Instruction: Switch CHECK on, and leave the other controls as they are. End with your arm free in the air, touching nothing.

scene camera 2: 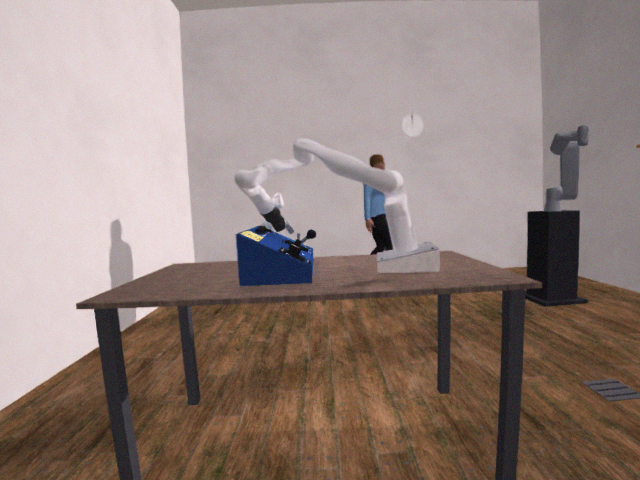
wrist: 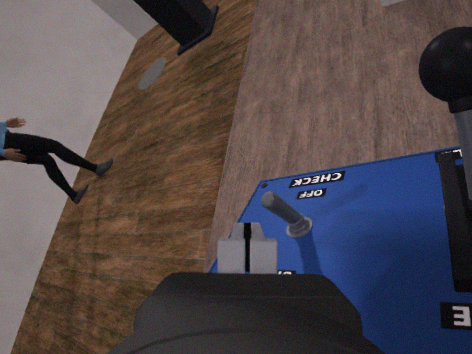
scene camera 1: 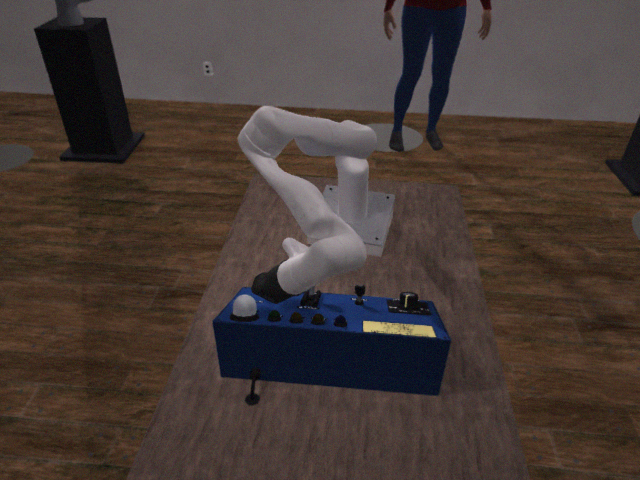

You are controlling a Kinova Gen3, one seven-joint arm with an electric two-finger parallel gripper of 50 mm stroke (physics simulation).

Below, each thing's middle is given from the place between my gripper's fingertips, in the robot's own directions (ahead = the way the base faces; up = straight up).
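The blue console (scene camera 1: 334,340) is what I can see, and it sits 6 cm ahead of my hand, 19 cm to the left of it and 4 cm below it.
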